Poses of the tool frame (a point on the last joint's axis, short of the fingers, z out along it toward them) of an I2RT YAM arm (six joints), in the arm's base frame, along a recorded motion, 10 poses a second.
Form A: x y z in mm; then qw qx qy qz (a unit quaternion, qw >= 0).
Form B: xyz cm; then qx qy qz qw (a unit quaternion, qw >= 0). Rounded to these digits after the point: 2 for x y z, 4 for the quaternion.
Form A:
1: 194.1 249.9 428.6 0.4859 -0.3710 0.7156 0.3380
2: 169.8 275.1 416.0 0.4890 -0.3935 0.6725 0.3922
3: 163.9 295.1 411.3 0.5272 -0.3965 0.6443 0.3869
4: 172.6 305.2 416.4 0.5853 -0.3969 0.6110 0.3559
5: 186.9 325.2 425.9 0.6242 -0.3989 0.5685 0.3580
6: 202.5 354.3 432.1 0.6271 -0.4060 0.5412 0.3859
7: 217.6 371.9 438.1 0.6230 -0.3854 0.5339 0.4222
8: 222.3 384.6 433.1 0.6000 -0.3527 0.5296 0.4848
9: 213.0 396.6 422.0 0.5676 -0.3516 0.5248 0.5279
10: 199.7 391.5 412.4 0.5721 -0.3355 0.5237 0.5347
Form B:
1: 19.41 24.99 42.86 -0.3710 0.7156 0.3380 0.4859
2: 16.98 27.51 41.60 -0.3935 0.6725 0.3922 0.4890
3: 16.39 29.51 41.13 -0.3965 0.6443 0.3869 0.5272
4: 17.26 30.52 41.64 -0.3969 0.6110 0.3559 0.5853
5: 18.69 32.52 42.59 -0.3989 0.5685 0.3580 0.6242
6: 20.25 35.43 43.21 -0.4060 0.5412 0.3859 0.6271
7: 21.76 37.19 43.81 -0.3854 0.5339 0.4222 0.6230
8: 22.23 38.46 43.31 -0.3527 0.5296 0.4848 0.6000
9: 21.30 39.66 42.20 -0.3516 0.5248 0.5279 0.5676
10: 19.97 39.15 41.24 -0.3355 0.5237 0.5347 0.5721
